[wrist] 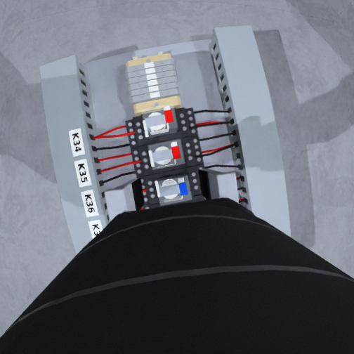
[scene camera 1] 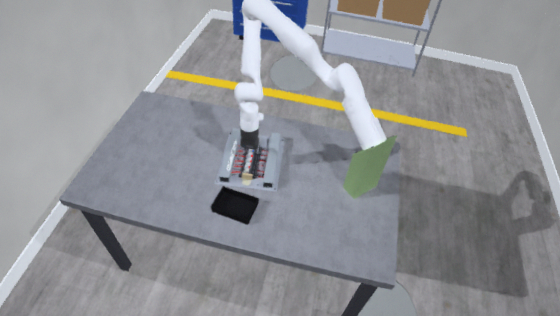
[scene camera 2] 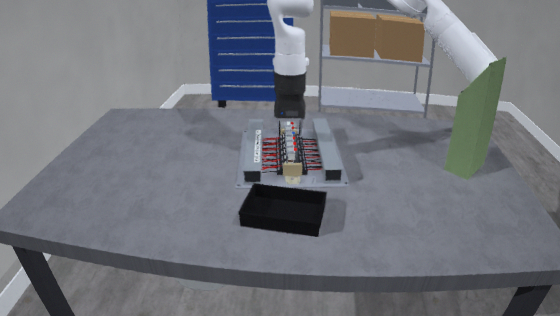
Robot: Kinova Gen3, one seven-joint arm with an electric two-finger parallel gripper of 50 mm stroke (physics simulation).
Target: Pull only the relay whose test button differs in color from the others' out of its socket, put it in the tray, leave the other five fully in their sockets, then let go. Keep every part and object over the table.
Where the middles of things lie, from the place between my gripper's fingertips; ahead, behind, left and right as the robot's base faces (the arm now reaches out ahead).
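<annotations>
Here is the grey panel plate (scene camera 2: 270, 178), and my gripper is now 60 mm above it.
</annotations>
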